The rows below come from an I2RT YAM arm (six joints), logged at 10 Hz.
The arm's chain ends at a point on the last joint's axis. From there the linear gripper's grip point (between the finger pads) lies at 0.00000 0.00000 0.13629 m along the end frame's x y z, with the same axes.
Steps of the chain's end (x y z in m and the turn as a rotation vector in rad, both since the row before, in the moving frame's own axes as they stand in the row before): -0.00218 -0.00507 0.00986 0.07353 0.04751 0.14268; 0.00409 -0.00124 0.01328 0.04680 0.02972 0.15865; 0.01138 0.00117 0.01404 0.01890 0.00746 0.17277; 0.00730 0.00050 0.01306 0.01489 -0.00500 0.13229; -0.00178 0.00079 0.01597 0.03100 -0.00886 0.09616; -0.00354 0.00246 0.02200 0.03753 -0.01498 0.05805
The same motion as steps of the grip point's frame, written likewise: 0.00498 -0.01458 0.00934 0.07353 0.04751 0.14268; 0.00863 -0.00727 0.01307 0.04680 0.02972 0.15865; 0.01261 -0.00131 0.01401 0.01890 0.00746 0.17277; 0.00675 -0.00157 0.01304 0.01489 -0.00500 0.13229; -0.00278 -0.00349 0.01590 0.03100 -0.00886 0.09616; -0.00543 -0.00271 0.02189 0.03753 -0.01498 0.05805
